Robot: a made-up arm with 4 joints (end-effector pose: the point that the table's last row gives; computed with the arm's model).
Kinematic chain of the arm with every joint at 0, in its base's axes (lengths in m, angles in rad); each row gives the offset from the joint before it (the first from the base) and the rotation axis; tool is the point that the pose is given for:
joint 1: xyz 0 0 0.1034 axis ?
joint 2: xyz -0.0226 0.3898 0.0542 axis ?
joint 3: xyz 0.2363 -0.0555 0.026 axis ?
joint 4: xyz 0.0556 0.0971 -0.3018 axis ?
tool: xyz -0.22 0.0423 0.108
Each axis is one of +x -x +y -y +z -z.
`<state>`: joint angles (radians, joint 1 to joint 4).
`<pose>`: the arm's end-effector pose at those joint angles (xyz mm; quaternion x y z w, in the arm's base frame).
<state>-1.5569 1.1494 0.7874 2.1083</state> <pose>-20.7 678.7 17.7 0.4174 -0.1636 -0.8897 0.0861</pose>
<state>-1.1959 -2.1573 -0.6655 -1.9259</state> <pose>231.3 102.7 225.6 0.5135 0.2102 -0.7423 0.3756</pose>
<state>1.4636 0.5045 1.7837 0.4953</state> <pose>79.1 544.2 426.3 0.7440 -0.3656 -0.3778 0.4124</pose>
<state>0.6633 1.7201 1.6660 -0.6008</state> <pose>224.8 584.7 500.3 0.4338 0.4559 -0.1628 0.7599</pose>
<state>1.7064 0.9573 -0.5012 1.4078</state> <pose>171.1 488.1 198.2 0.4075 -0.2399 0.8345 0.2829</pose>
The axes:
joint 1: -y
joint 2: +x
joint 3: -z
joint 4: +x

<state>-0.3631 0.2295 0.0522 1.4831</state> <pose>-16.7 388.5 -78.9 0.7389 0.1032 -0.1571 0.6470</pose>
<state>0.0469 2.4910 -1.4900 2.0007</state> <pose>212.0 736.6 258.6 -0.5583 0.1537 -0.6710 0.4631</pose>
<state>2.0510 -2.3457 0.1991 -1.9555</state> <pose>-211.5 27.5 92.9 0.3484 -0.4561 0.7623 0.2992</pose>
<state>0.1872 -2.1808 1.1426 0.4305</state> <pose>216.7 183.3 183.1 -0.6297 -0.5699 -0.2014 0.4880</pose>
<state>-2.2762 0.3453 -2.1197 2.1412</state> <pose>-424.2 314.8 52.6 -0.6877 -0.4289 0.1924 0.5533</pose>
